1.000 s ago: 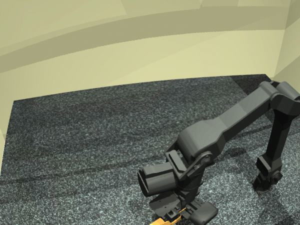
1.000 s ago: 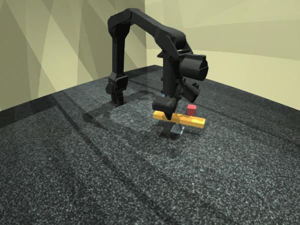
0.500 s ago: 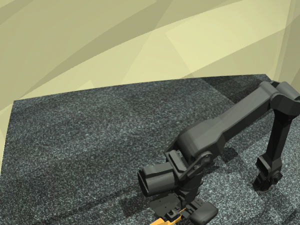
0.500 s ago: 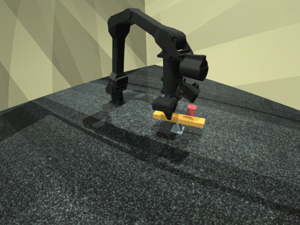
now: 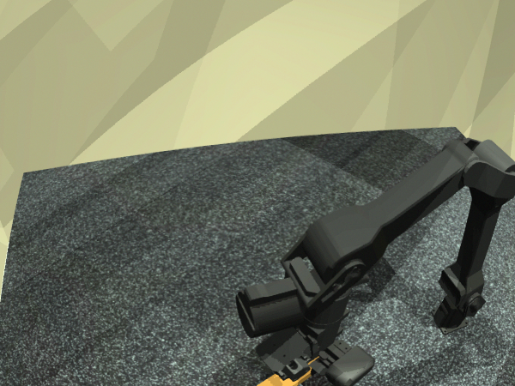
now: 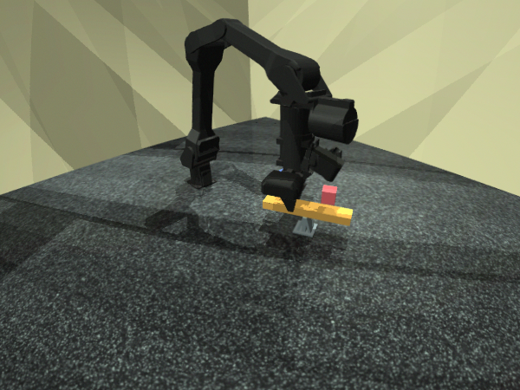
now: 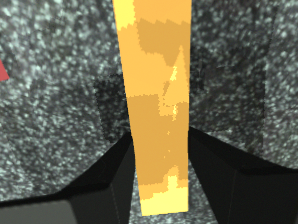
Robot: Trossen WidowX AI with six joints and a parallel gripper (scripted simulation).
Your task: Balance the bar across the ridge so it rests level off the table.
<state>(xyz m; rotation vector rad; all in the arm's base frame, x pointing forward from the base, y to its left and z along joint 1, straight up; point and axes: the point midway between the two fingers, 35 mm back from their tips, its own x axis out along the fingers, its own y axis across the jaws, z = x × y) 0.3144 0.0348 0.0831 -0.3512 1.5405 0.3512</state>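
Right now the orange bar is 30 mm ahead of my gripper tip and 10 mm to the left of it. Also, from my gripper tip: blue block (160 mm to the left, 160 mm behind, 40 mm below); then red cube (140 mm to the left, 30 mm below, 10 mm behind).
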